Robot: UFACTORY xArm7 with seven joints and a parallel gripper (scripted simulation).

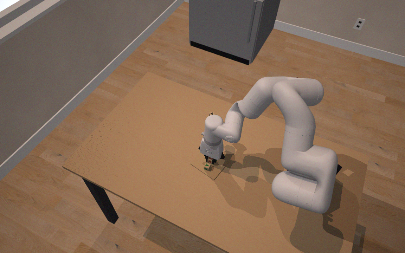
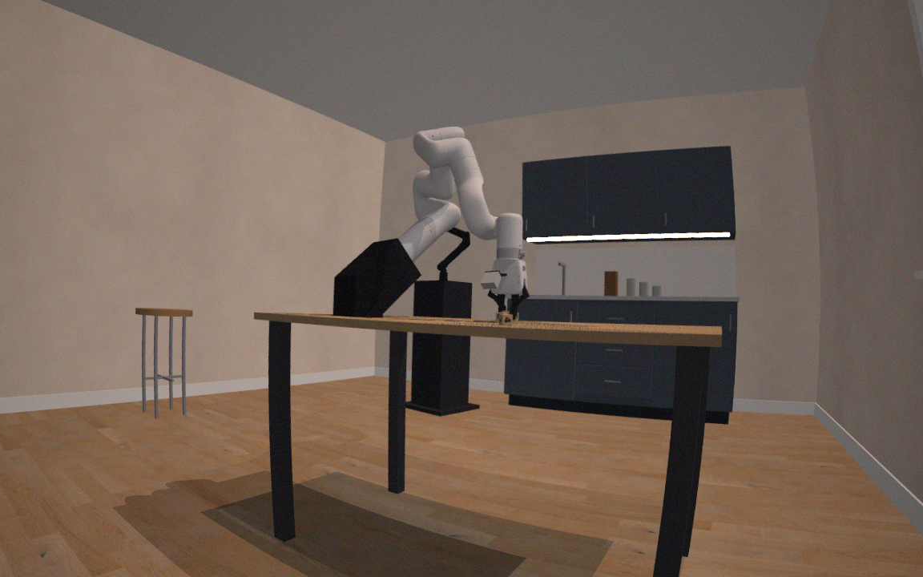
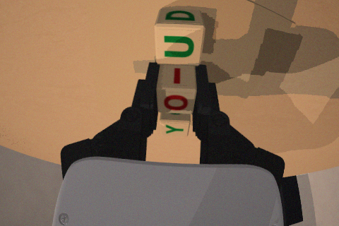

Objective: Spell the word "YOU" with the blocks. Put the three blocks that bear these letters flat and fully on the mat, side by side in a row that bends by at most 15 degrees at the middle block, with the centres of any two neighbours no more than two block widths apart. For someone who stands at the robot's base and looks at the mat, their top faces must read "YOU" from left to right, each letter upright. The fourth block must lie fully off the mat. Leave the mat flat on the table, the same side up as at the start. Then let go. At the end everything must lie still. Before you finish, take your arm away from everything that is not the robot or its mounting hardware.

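My gripper is now 1 cm above the O block. Also, from my hand: Y block 1 cm behind, 4 cm to the left, 1 cm below; then mat 3 cm below; then U block 1 cm ahead, 4 cm to the right, 1 cm below.
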